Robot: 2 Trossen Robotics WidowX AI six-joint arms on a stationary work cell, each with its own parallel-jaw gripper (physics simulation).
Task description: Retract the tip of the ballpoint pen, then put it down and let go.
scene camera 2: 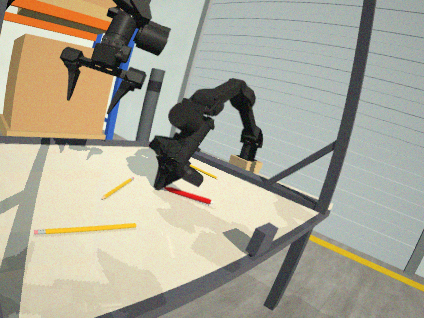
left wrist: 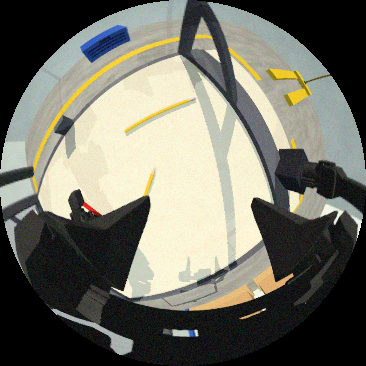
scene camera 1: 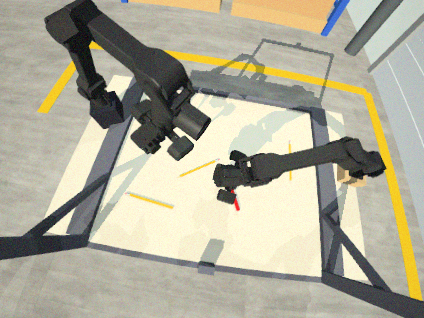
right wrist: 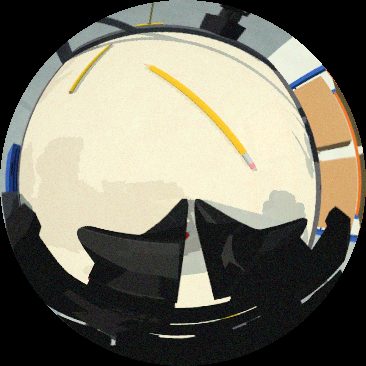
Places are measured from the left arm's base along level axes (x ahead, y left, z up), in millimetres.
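Where they show: left gripper, fingertip midpoint: [scene camera 2: 87, 107] [left wrist: 203, 202] [scene camera 1: 160, 143]; right gripper, fingertip midpoint: [scene camera 2: 155, 188] [right wrist: 189, 203]; left arm's base, link origin: [left wrist: 304, 172] [scene camera 1: 102, 102]; right arm's base, link origin: [scene camera 2: 247, 158] [scene camera 1: 355, 170].
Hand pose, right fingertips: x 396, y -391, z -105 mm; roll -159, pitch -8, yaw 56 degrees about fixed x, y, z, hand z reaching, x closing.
Observation:
Things, the pixels of their centre, and the offset from my right fingertips.
- red pen, body centre: [scene camera 2: 187, 195] [left wrist: 88, 206] [scene camera 1: 233, 195] 5 mm up, 18 mm ahead, 80 mm right
- yellow pencil, body centre: [right wrist: 193, 97] [scene camera 2: 118, 187] [left wrist: 142, 203] [scene camera 1: 198, 168] 2 mm up, 85 mm back, 60 mm left
- third pencil, body centre: [scene camera 2: 196, 168] [scene camera 1: 290, 159] 2 mm up, 311 mm ahead, 2 mm right
- grey block, body centre: [scene camera 2: 262, 239] [left wrist: 62, 125] [scene camera 1: 206, 267] 30 mm up, 147 mm back, 284 mm right
A red pen [scene camera 1: 237, 205] [scene camera 2: 190, 195] [left wrist: 91, 208] lies on the table. In the right wrist view a bit of the pen [right wrist: 187, 235] shows at the edge of one finger, with most of it hidden behind that finger. My right gripper [right wrist: 189, 203] [scene camera 2: 159, 188] is shut low over the table, its fingertips a narrow gap apart beside the pen's tapered end. The pen does not fill that gap. Whether a finger touches the pen cannot be told. My left gripper [scene camera 2: 89, 105] [left wrist: 203, 202] is wide open and empty, high above the table.
A yellow pencil [scene camera 1: 199, 168] [scene camera 2: 118, 188] [left wrist: 150, 182] [right wrist: 200, 107] and another pencil [scene camera 1: 150, 200] [scene camera 2: 85, 229] [left wrist: 160, 115] [right wrist: 90, 67] lie left of the pen in the scene views. A third pencil [scene camera 1: 291, 176] [scene camera 2: 203, 171] lies by the right arm. A grey block [scene camera 2: 262, 240] sits at the table edge.

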